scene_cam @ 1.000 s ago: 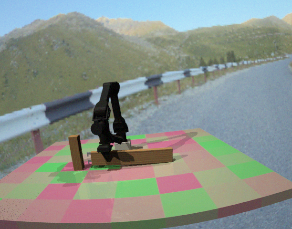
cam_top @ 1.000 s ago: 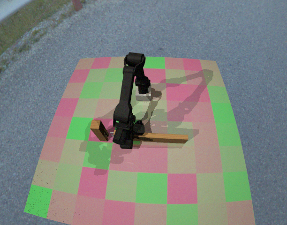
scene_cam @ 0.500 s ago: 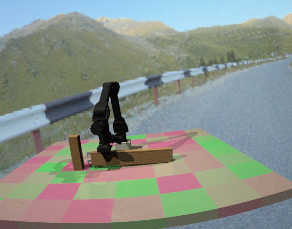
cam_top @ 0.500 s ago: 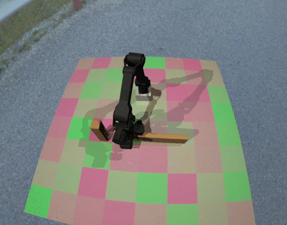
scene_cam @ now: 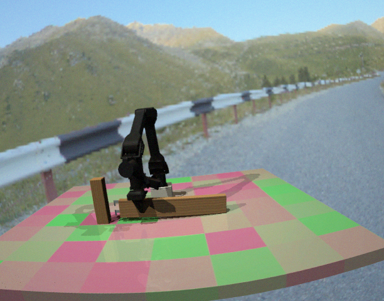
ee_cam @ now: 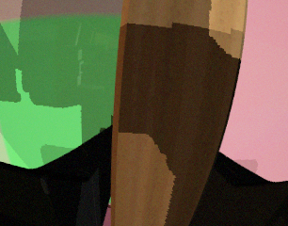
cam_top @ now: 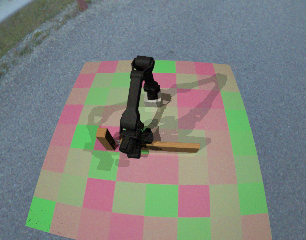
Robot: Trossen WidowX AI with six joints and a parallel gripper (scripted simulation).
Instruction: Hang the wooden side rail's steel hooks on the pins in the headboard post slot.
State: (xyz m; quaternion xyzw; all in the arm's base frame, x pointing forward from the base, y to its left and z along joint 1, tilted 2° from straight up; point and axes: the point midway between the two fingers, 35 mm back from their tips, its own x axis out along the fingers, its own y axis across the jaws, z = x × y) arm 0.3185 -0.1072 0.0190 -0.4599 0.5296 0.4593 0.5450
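The headboard post is 20 mm behind my gripper tip, 160 mm to the right of it and 40 mm above it.
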